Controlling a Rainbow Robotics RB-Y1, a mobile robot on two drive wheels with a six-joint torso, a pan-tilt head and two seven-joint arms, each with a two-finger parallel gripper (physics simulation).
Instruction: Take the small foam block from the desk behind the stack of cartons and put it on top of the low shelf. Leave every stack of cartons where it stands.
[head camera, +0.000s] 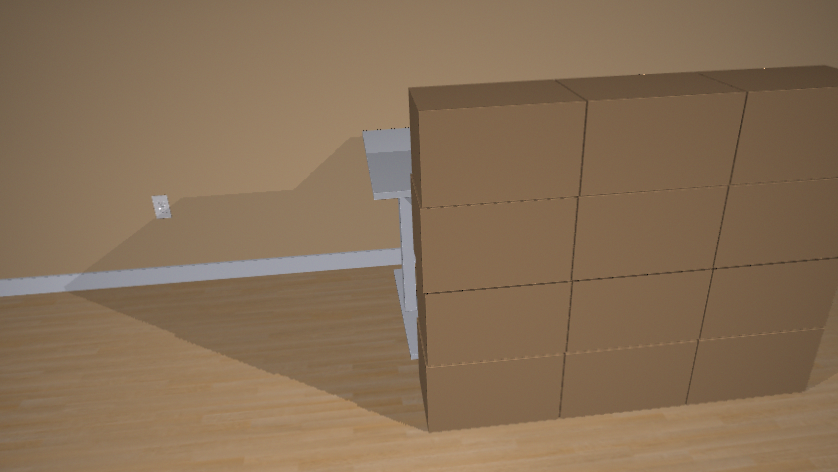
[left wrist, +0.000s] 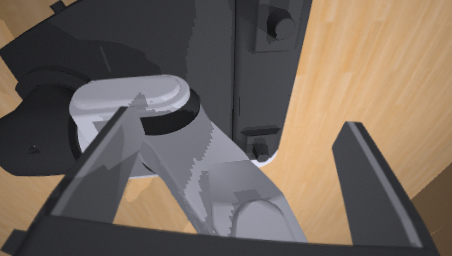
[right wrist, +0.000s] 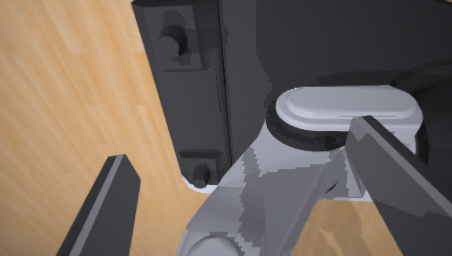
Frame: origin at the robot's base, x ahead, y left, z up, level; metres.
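Seen in the pictures: left gripper, fingertip midpoint: (left wrist: 237, 127); right gripper, fingertip midpoint: (right wrist: 239, 150).
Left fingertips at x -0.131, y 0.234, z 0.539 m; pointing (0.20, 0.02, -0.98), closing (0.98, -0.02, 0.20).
A point is followed by its place in that frame.
A wide stack of brown cartons (head camera: 498, 158) {x 1.415, y -0.342, z 0.939 m} stands on the floor in the centre and right of the head view, several cartons high. Behind it, the left end of a white desk (head camera: 389, 170) {x 1.988, y -0.062, z 0.721 m} shows past the stack's left edge; the rest of the desk is hidden. The foam block and the low shelf do not show in the head view. My left gripper (left wrist: 237, 127) {x -0.131, y 0.234, z 0.539 m} is open and empty beside my own base, and my right gripper (right wrist: 239, 150) {x -0.131, y -0.240, z 0.538 m} is open and empty on the other side of the base. Neither is near the desk.
The desk's white leg and foot (head camera: 408, 252) {x 2.119, y -0.124, z 0.312 m} stand close behind the stack's left edge. A wall with a white baseboard (head camera: 234, 270) {x 2.585, y 0.715, z 0.042 m} and an outlet (head camera: 161, 206) {x 2.589, y 0.995, z 0.404 m} runs behind. Wood floor (head camera: 146, 375) {x 1.844, y 0.929, z 0.001 m} extends left of the stack. A brown surface (left wrist: 440, 205) {x 1.420, y -1.069, z 0.157 m} shows at the left wrist view's lower right.
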